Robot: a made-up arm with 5 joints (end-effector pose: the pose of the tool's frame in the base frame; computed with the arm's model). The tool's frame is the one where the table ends.
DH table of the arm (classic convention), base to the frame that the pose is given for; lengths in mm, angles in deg. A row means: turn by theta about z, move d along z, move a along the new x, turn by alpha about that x. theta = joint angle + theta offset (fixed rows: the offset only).
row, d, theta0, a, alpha
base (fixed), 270, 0, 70, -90
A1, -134.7, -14.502, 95, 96.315
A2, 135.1, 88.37, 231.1, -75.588
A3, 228.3, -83.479, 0, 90
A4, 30, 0, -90, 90
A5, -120, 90, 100, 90
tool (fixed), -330, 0, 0, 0
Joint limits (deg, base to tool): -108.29..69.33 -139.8..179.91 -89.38..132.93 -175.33..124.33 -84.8..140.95
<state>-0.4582 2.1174 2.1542 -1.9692 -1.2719</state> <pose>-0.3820 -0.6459 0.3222 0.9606 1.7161 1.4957</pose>
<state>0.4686 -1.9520 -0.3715 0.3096 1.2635</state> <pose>0.7752 -0.0729 0.0948 -1.6141 0.4623 2.2177</pose>
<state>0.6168 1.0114 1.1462 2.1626 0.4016</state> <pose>0.0339 0.2210 0.4566 1.3353 -0.3780 0.8535</pose>
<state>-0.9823 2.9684 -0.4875 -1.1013 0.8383</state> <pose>0.0588 -0.6704 0.9222 -1.7745 -0.9529 -0.4977</pose>
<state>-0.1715 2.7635 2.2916 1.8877 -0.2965</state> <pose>-0.2360 -0.4460 0.3541 -1.0344 0.4197 -2.1561</pose>
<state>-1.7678 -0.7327 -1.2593 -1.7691 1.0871</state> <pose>-0.3931 0.2229 -0.0893 0.4683 1.0684 0.2247</pose>
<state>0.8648 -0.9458 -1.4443 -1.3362 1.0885</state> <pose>0.3959 0.3636 0.7127 -1.2265 -2.2079 0.8131</pose>
